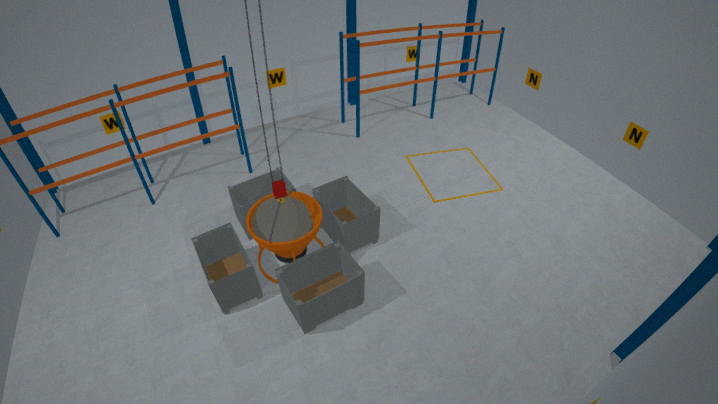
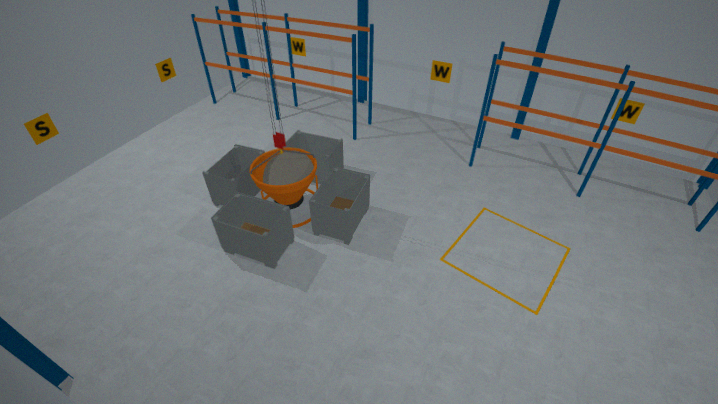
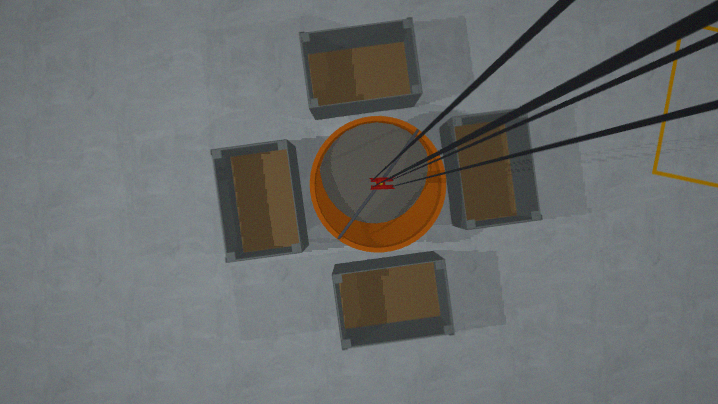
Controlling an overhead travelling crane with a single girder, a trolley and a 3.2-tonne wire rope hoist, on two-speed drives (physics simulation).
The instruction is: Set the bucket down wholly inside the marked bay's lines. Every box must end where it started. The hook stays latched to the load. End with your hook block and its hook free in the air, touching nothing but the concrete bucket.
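Note:
My hook (image 1: 281, 199) (image 2: 281, 150) (image 3: 381, 183), under the red hook block (image 1: 279, 189) (image 2: 279, 140), is latched to the bail of the orange concrete bucket (image 1: 284, 248) (image 2: 287, 191) (image 3: 376, 237). The bucket is upright among several grey boxes, with its lower ring low between them. Whether the ring touches the floor cannot be told. The nearest box toward the bay (image 1: 365, 232) (image 2: 333, 221) (image 3: 451, 175) is close beside the bucket. The yellow marked bay (image 1: 436, 152) (image 2: 527, 228) (image 3: 659, 145) is apart from the bucket, beyond that box.
Other boxes surround the bucket: one at the south (image 1: 235, 286) (image 2: 220, 185) (image 3: 298, 195), one at the east (image 1: 336, 306) (image 2: 251, 243) (image 3: 396, 334), one at the west (image 2: 326, 150) (image 3: 366, 106). Racks (image 1: 190, 141) (image 1: 396, 85) (image 2: 311, 84) (image 2: 537, 131) stand along the W wall. The hoist ropes lean.

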